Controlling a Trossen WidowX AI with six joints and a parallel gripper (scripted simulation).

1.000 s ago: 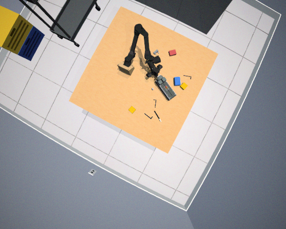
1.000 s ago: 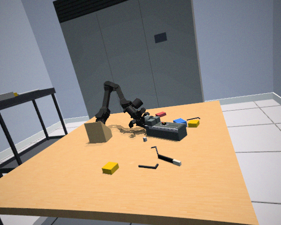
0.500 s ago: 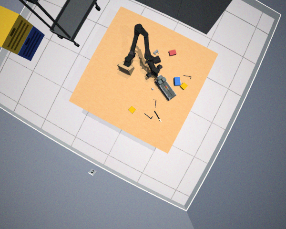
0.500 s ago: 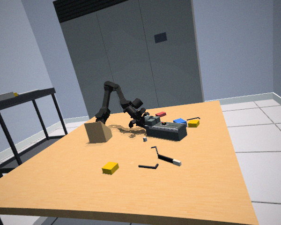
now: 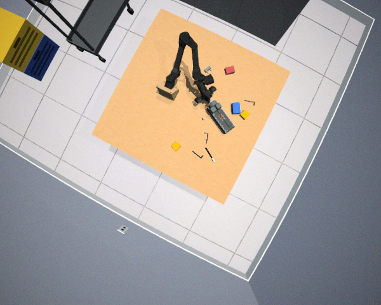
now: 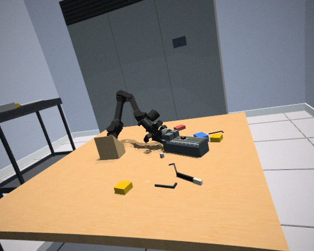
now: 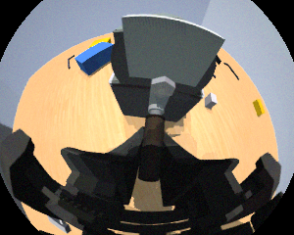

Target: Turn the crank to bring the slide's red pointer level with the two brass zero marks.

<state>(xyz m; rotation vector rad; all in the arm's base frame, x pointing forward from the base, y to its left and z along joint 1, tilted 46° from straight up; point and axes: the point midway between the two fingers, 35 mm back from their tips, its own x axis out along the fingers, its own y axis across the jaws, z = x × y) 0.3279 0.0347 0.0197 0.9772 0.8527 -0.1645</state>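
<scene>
Right now the dark crank handle is 3 cm above my gripper tip, 2 cm behind it and 1 cm to the left of it. From my gripper tip the other things lie so: small grey cube 14 cm to the right, 2 cm below, 1 cm ahead; blue block 22 cm ahead, 5 cm to the left, 1 cm below; red pointer 13 cm ahead, 8 cm to the right, 5 cm above.
</scene>
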